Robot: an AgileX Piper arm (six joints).
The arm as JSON. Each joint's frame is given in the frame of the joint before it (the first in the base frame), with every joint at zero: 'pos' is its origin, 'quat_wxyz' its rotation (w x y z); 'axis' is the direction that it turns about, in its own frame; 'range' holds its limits. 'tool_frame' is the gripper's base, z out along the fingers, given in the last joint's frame.
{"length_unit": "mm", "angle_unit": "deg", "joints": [
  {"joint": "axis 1", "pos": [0.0, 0.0, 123.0], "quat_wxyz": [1.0, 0.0, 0.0, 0.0], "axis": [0.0, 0.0, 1.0], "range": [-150.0, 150.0]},
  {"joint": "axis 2", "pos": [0.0, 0.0, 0.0], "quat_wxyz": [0.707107, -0.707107, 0.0, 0.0], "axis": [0.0, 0.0, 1.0], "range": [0.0, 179.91]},
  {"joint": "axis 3", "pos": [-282.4, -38.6, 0.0], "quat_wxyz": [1.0, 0.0, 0.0, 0.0], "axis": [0.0, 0.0, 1.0], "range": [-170.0, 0.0]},
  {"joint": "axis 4", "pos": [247.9, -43.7, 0.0], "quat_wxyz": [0.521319, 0.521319, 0.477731, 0.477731], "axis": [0.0, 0.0, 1.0], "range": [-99.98, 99.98]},
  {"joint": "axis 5", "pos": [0.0, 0.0, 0.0], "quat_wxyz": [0.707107, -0.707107, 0.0, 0.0], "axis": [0.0, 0.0, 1.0], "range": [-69.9, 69.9]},
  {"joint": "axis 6", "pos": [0.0, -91.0, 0.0], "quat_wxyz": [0.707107, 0.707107, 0.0, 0.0], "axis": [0.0, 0.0, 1.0], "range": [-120.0, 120.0]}
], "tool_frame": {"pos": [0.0, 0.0, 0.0], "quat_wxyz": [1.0, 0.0, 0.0, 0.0]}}
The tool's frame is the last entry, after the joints.
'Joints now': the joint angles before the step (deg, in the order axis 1, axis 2, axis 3, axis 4, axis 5, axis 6). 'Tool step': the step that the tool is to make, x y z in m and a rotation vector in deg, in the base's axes. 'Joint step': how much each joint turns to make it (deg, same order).
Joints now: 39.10, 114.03, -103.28, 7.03, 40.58, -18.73
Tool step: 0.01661, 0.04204, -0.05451, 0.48, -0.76, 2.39
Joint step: 2.55, 10.26, -4.59, 0.78, -6.53, -1.10
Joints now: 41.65, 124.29, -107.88, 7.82, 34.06, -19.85
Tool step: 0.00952, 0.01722, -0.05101, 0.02, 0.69, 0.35
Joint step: 0.70, 6.78, -0.66, 1.58, -5.59, -1.20
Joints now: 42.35, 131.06, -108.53, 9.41, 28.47, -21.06
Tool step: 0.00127, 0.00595, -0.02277, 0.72, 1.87, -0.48
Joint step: 0.25, 2.75, -0.05, 2.36, -1.80, -0.49
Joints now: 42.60, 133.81, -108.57, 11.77, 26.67, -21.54
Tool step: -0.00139, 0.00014, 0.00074, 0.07, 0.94, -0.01
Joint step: 0.03, -0.13, -0.06, 0.69, 0.86, -0.04
